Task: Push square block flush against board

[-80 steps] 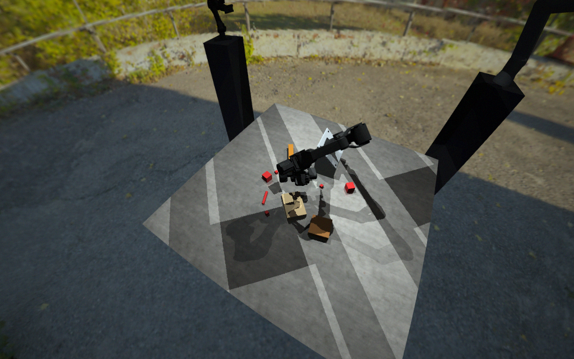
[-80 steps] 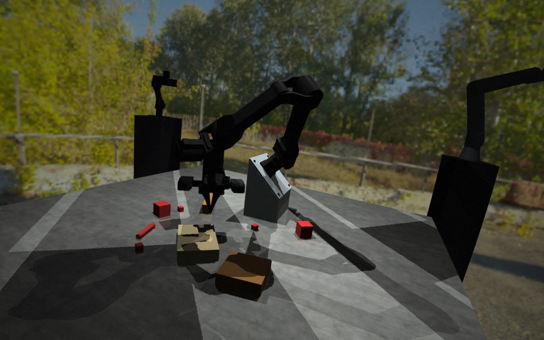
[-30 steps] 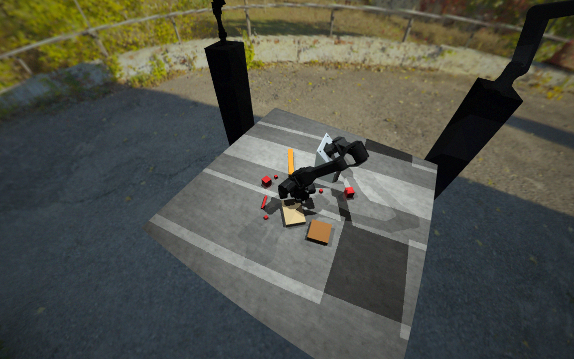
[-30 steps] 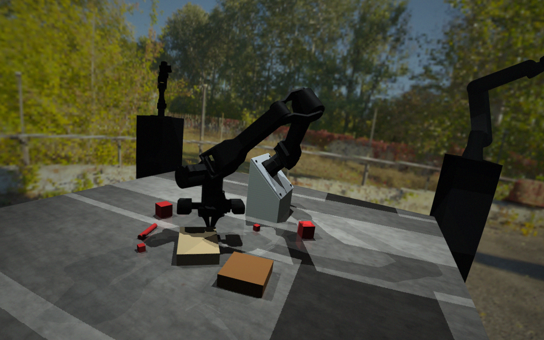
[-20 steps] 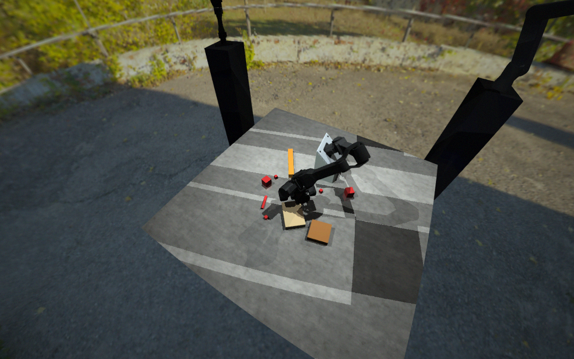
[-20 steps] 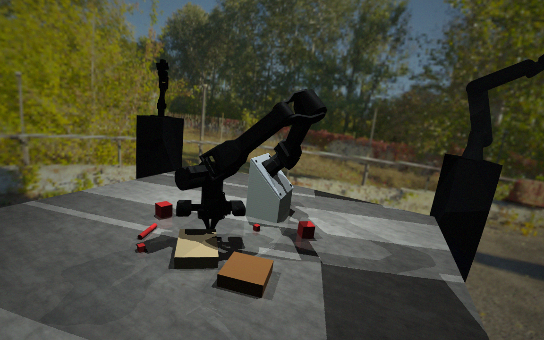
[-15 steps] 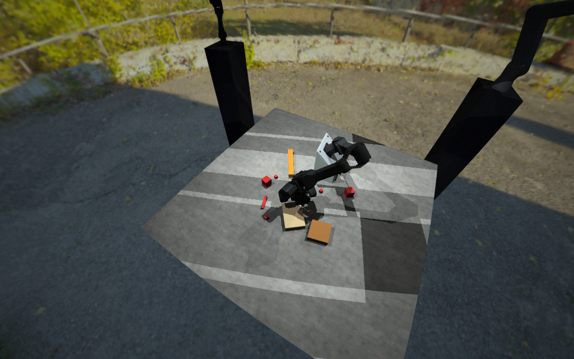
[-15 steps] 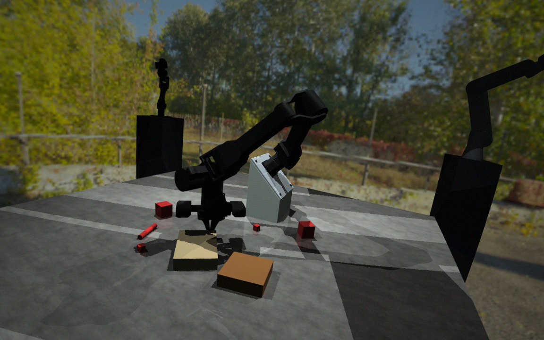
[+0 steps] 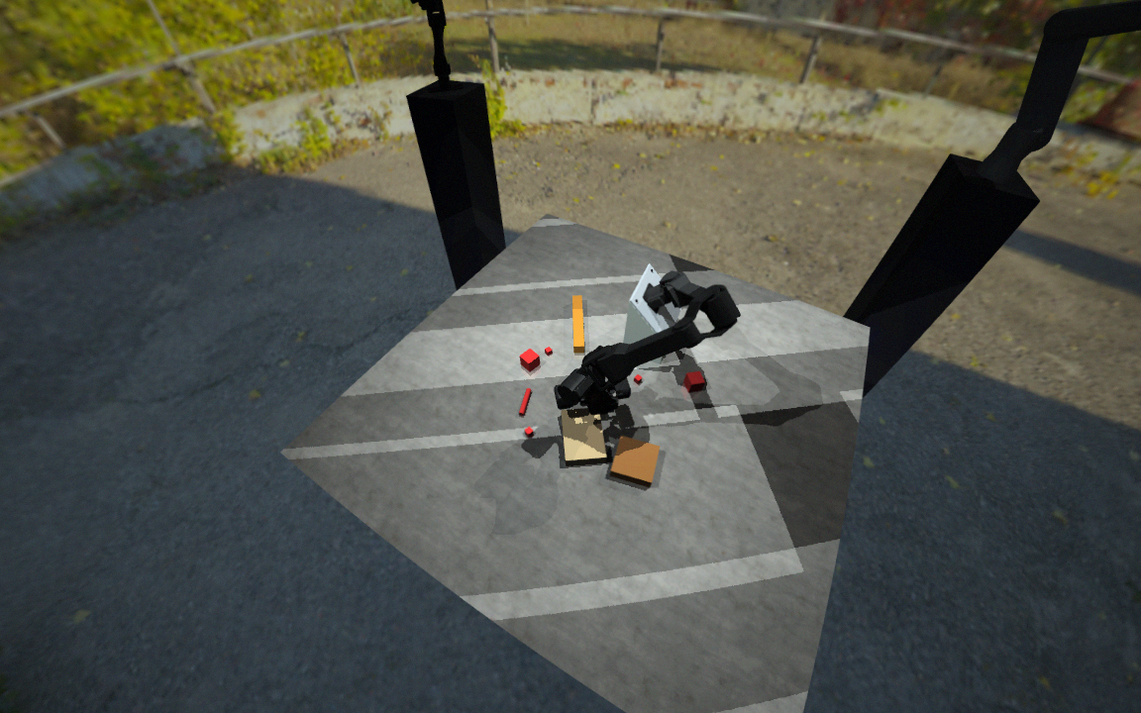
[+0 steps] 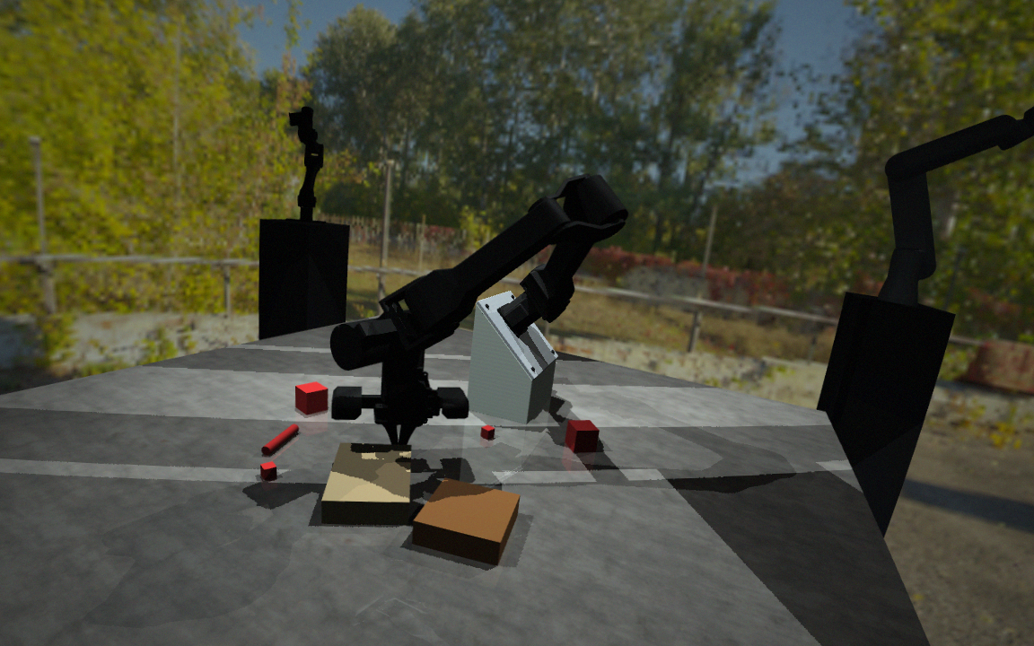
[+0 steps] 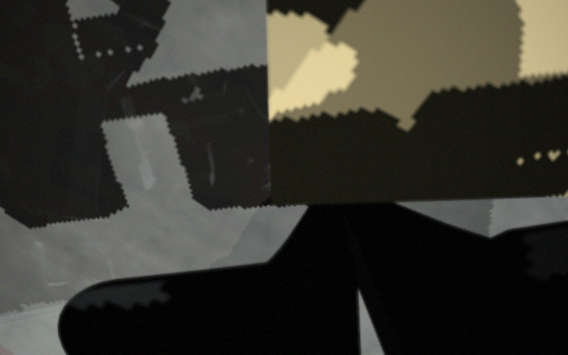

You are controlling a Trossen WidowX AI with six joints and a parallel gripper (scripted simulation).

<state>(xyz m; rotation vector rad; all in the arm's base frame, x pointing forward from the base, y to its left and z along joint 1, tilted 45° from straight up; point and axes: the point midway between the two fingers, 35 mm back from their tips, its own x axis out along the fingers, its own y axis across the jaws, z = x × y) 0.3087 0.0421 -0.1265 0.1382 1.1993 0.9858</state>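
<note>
The tan board lies 90 mm ahead of my gripper tip, 10 mm to the left of it and 10 mm above it. From my gripper tip the other things lie so: orange bar (270 mm behind, 150 mm to the right, 10 mm above); brown square block (160 mm to the left, 100 mm ahead, 10 mm above); red rod (170 mm to the right, 50 mm ahead).
</note>
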